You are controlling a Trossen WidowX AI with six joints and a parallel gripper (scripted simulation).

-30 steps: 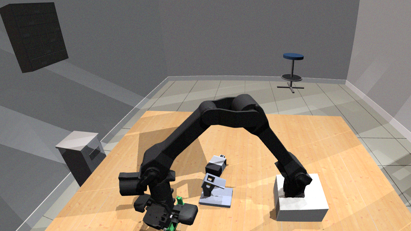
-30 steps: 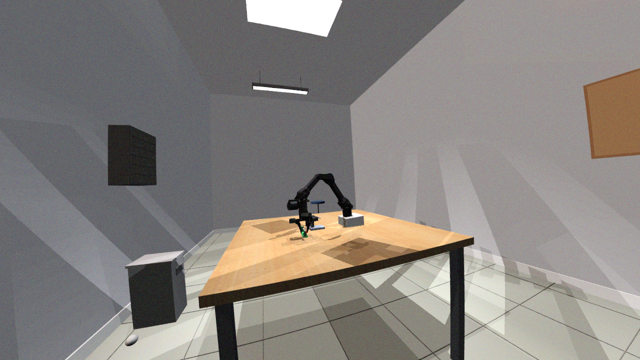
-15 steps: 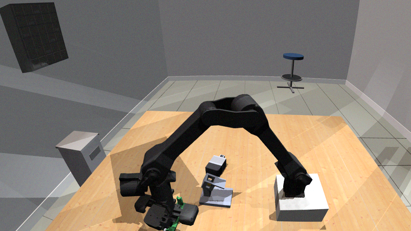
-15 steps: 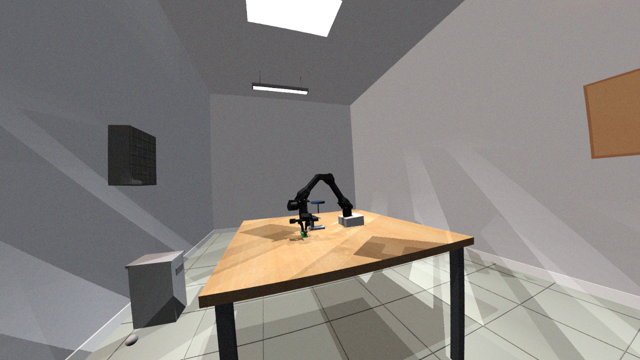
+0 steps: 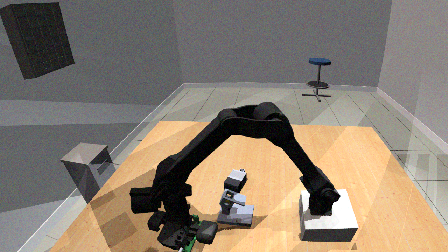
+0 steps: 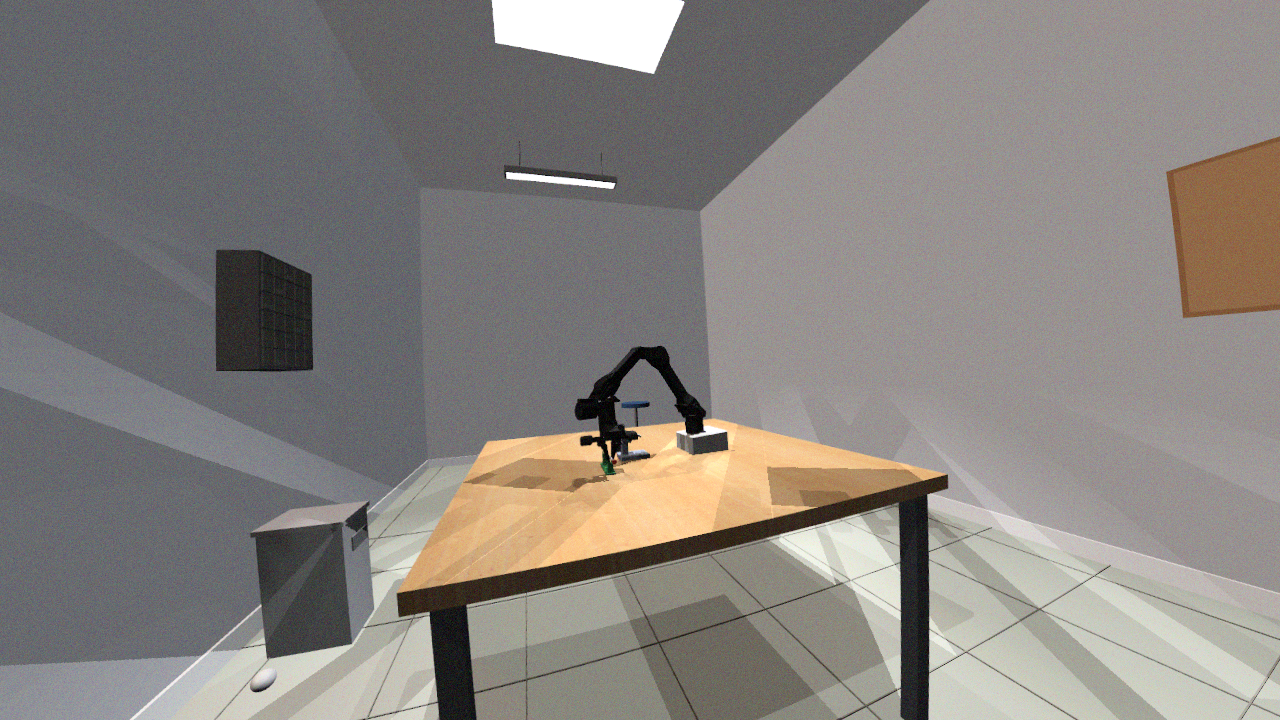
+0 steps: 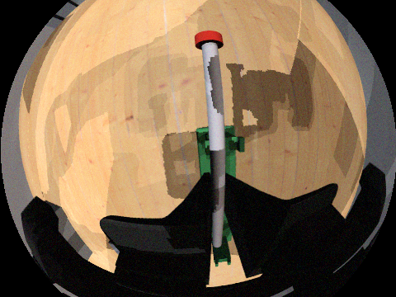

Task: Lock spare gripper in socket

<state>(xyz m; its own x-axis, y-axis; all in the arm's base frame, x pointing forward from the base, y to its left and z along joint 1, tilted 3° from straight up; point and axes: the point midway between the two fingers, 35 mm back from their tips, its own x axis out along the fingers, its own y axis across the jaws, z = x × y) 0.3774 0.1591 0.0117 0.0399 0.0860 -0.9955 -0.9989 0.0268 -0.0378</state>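
My gripper tip is 10 mm short of the green cradle and 30 mm to the left of it. Also, from my gripper tip: spare gripper: 90 mm behind, 310 mm to the right; then grey mount: 100 mm behind, 150 mm to the right, 30 mm above.
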